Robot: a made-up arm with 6 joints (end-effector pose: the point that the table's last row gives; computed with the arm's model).
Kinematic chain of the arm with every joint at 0, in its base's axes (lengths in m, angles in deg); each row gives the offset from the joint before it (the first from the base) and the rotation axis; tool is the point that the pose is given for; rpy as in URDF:
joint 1: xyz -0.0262 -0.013 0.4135 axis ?
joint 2: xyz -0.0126 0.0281 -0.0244 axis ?
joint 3: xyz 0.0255 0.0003 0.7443 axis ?
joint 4: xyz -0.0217 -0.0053 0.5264 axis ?
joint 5: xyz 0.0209 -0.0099 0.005 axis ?
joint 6: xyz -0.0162 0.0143 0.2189 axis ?
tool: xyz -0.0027 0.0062 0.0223 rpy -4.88 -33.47 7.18
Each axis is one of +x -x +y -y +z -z.
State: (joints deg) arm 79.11 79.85 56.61 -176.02 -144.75 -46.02
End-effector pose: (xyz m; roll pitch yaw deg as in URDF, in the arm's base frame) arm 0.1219 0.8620 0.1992 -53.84 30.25 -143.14
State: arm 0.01 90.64 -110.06 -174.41 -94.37 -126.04
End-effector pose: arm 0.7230 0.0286 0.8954 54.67 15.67 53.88
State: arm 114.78 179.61 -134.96 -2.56 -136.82 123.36
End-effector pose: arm -0.0930 0.0659 -0.0058 -70.21 35.63 -116.32
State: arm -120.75 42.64 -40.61 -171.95 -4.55 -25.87
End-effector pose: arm -0.2859 -0.4769 1.6897 -2.50 -39.75 47.20
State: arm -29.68 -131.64 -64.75 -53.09 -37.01 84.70
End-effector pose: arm -0.2047 0.2479 -0.7382 116.70 32.33 82.29
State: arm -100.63 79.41 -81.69 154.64 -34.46 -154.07
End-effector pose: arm -0.2009 -0.7797 1.2279 13.09 -5.68 -98.82
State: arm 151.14 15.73 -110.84 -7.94 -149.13 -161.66
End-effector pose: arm 0.0384 -0.0889 0.9570 -151.43 -22.67 125.03
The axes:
joint 1: +z
joint 2: +y
joint 3: +y
joint 4: +z
joint 5: +y
joint 6: +z

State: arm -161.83 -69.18 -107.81 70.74 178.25 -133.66
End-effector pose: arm 0.6608 0.1496 0.3867 -2.07 -35.27 -0.60
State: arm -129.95 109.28 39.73 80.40 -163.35 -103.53
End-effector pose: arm -0.5919 -0.6658 -0.1185 -17.52 -3.48 62.01
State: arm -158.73 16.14 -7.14 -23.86 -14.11 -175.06
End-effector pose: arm -0.2629 -0.1503 1.8605 0.55 -28.38 7.18
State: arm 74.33 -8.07 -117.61 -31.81 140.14 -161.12
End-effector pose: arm -0.0780 -0.4739 1.0327 -35.39 -26.80 -41.86
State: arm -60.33 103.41 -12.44 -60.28 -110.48 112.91
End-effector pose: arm 0.7047 -0.9028 0.3046 14.50 25.68 70.74
